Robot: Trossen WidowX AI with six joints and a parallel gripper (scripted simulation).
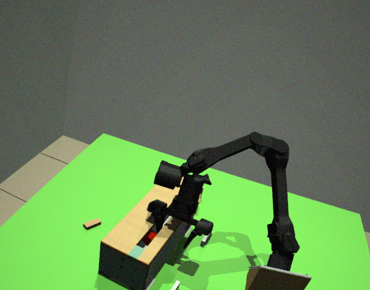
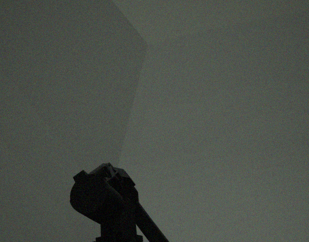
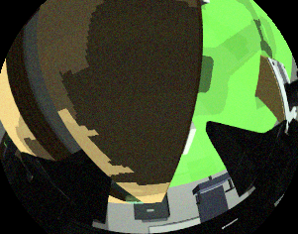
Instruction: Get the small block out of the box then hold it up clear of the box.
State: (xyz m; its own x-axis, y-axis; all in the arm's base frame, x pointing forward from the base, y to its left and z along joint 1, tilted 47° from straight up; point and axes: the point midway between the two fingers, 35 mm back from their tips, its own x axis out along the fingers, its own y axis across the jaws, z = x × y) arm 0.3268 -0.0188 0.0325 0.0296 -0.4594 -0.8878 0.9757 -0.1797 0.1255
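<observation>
The box is 30 mm ahead of my gripper tip, 40 mm to the right of it and 20 mm below it. The rest, counted from my gripper tip: tan block 10 mm ahead, 400 mm to the right, 60 mm below; then red block 60 mm ahead, 10 mm to the left.
</observation>
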